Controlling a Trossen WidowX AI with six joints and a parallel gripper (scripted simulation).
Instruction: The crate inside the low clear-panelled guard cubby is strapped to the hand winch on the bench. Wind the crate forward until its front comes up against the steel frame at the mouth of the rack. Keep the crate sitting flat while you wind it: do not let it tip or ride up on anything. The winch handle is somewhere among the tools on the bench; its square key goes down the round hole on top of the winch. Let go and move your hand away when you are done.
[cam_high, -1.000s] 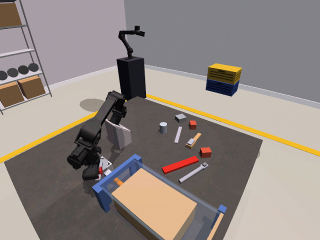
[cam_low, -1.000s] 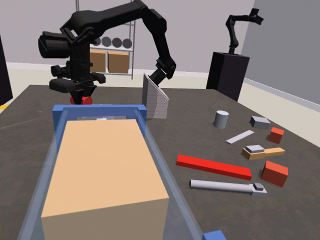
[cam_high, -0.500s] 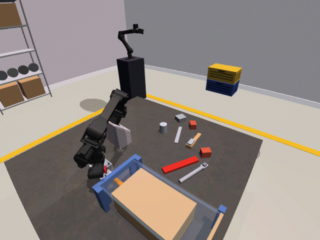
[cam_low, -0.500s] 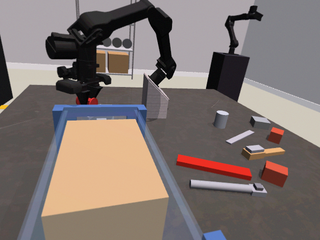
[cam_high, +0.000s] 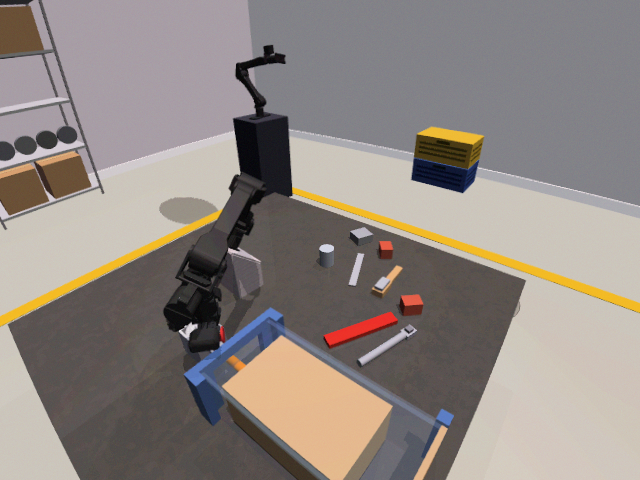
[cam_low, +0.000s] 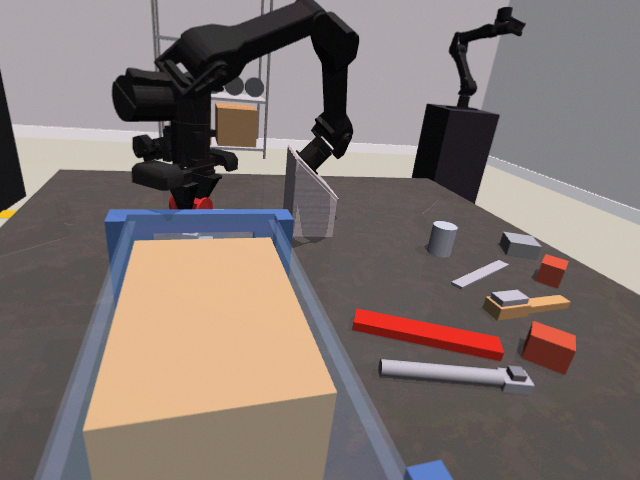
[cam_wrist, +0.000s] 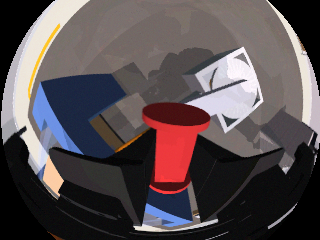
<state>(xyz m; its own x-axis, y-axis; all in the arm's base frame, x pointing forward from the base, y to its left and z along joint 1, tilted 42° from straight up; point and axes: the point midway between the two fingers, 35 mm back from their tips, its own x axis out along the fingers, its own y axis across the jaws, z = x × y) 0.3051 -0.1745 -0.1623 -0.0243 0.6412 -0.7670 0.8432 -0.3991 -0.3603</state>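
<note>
My gripper tip is 11 cm past the white winch and 10 cm above it. From my gripper tip the other things lie so: winch handle 4 cm behind, 2 cm below; clear-panelled cubby 30 cm ahead, 5 cm to the left, 1 cm below; red knob 1 cm above.
</note>
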